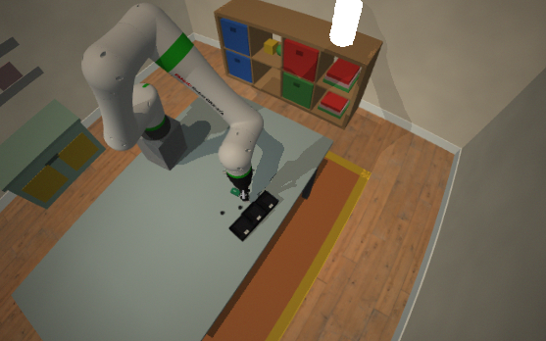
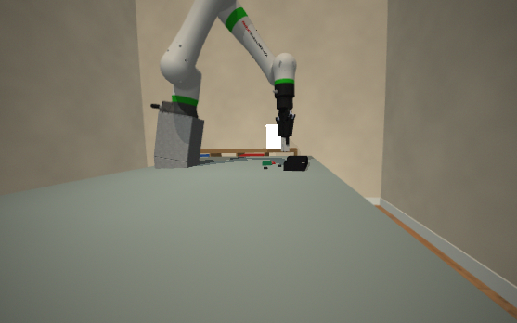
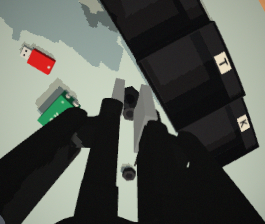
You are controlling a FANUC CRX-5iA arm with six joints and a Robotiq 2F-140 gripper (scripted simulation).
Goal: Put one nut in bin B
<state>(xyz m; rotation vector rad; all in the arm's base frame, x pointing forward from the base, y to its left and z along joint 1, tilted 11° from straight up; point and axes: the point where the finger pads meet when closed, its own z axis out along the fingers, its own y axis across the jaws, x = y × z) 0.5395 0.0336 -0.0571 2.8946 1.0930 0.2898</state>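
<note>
Right now the green part is 9 cm below my hand, 8 cm behind it and 1 cm to the left of it. Round my hand: small red part: 10 cm below, 8 cm to the left, 7 cm behind.
</note>
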